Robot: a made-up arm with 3 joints. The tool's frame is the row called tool.
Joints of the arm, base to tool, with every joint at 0 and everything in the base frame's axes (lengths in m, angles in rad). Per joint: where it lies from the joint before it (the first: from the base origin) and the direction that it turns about. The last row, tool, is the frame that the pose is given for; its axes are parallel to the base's.
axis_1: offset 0 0 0.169 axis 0 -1 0
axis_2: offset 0.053 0.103 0.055 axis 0 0 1
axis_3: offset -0.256 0.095 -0.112 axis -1 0 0
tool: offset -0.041 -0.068 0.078
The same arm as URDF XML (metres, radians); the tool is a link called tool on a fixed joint. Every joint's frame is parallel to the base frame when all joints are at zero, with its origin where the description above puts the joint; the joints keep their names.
<robot name="arm">
  <joint name="axis_1" type="continuous">
    <parent link="base"/>
    <child link="link1"/>
    <origin xyz="0 0 0.169"/>
    <axis xyz="0 -1 0"/>
  </joint>
  <joint name="axis_2" type="continuous">
    <parent link="link1"/>
    <child link="link2"/>
    <origin xyz="0.053 0.103 0.055"/>
    <axis xyz="0 0 1"/>
  </joint>
  <joint name="axis_3" type="continuous">
    <parent link="link2"/>
    <child link="link3"/>
    <origin xyz="-0.256 0.095 -0.112"/>
    <axis xyz="-1 0 0"/>
  </joint>
  <joint name="tool_joint" type="fixed">
    <parent link="link3"/>
    <child link="tool"/>
    <origin xyz="-0.041 -0.068 0.078"/>
  </joint>
  <link name="base"/>
  <link name="link1"/>
  <link name="link2"/>
  <link name="link3"/>
  <link name="tool"/>
</robot>

